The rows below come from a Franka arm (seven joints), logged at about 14 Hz.
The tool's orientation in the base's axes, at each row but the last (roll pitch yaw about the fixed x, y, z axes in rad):
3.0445, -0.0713, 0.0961
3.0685, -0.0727, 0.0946
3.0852, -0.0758, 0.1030
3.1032, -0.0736, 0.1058
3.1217, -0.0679, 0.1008
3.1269, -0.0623, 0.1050
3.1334, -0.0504, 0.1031
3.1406, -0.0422, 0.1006
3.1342, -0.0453, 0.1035
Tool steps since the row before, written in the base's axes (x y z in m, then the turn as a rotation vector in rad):
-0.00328, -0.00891, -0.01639, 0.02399, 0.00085, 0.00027
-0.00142, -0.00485, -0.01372, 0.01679, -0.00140, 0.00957
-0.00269, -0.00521, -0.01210, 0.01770, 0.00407, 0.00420
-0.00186, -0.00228, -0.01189, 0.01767, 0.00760, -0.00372
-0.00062, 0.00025, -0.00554, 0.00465, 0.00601, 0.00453
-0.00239, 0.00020, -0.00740, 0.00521, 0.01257, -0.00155
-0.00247, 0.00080, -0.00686, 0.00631, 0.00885, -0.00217
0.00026, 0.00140, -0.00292, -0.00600, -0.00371, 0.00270
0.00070, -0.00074, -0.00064, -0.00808, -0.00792, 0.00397
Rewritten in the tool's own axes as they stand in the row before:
-0.00528, 0.00696, 0.01681, 0.02392, 0.00131, 0.00157
-0.00286, 0.00369, 0.01385, 0.01723, 0.00358, -0.00810
-0.00412, 0.00423, 0.01208, 0.01829, -0.00207, -0.00294
-0.00296, 0.00162, 0.01177, 0.01805, -0.00588, 0.00484
-0.00097, -0.00042, 0.00548, 0.00553, -0.00543, -0.00427
-0.00281, -0.00056, 0.00723, 0.00639, -0.01198, 0.00178
-0.00272, -0.00111, 0.00672, 0.00707, -0.00817, 0.00246
0.00028, -0.00137, 0.00293, -0.00622, 0.00309, -0.00296
0.00059, 0.00080, 0.00067, -0.00867, 0.00707, -0.00431

